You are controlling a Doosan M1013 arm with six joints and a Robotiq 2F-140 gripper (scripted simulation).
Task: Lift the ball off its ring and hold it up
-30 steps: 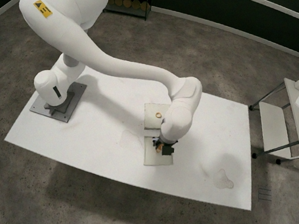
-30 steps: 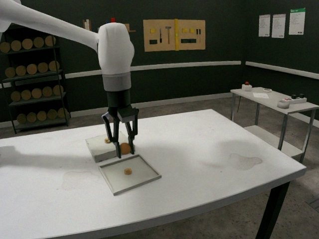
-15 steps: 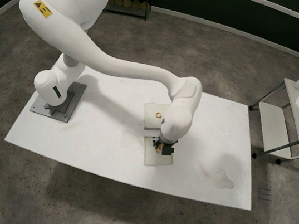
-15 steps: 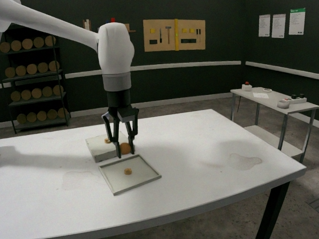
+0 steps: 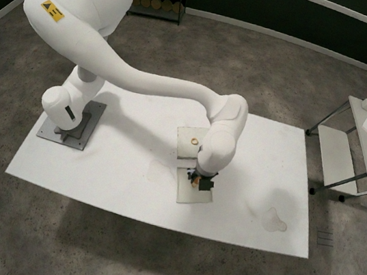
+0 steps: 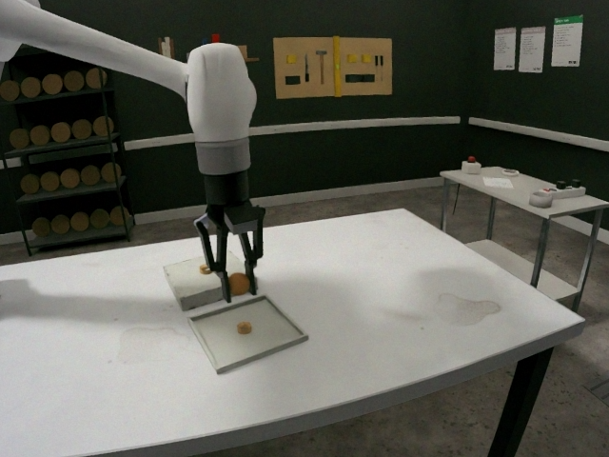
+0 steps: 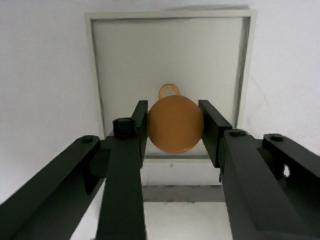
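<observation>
Right now the ball is right at my hand. The rest, counted from my hand: tray (110 mm below).
</observation>
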